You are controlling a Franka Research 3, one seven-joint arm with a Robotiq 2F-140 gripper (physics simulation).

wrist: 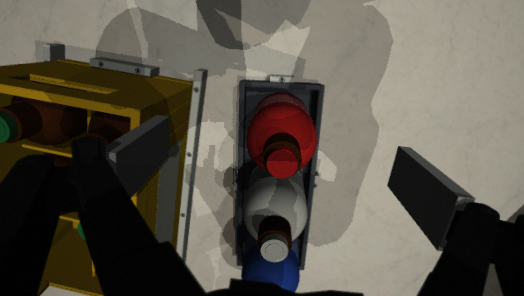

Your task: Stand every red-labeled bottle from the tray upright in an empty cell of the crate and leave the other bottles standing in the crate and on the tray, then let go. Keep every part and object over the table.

Note:
The picture shows: my gripper, a red-labeled bottle and a white-labeled bottle.

